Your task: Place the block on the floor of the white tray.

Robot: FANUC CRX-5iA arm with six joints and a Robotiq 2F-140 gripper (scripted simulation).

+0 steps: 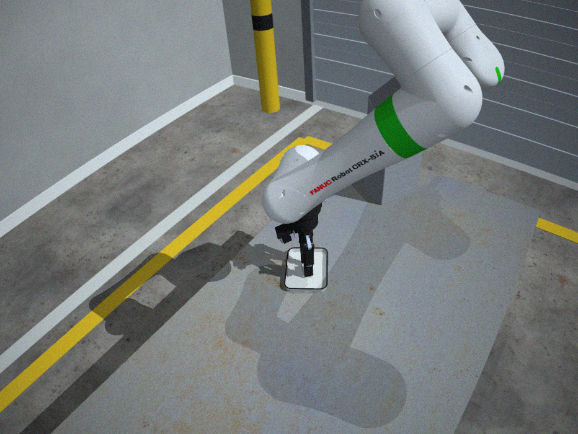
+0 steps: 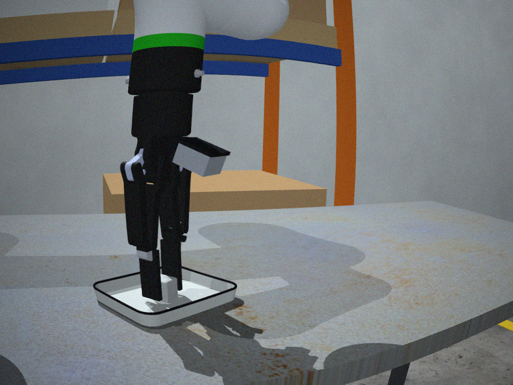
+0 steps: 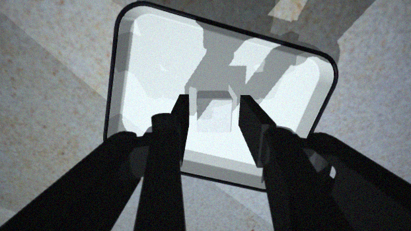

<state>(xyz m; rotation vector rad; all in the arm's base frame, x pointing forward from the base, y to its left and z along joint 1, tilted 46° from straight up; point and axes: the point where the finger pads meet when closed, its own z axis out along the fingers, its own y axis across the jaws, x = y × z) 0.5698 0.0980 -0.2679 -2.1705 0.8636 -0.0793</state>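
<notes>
My hand is 2 cm above the small block. Round my hand: white tray (3 cm below).
</notes>
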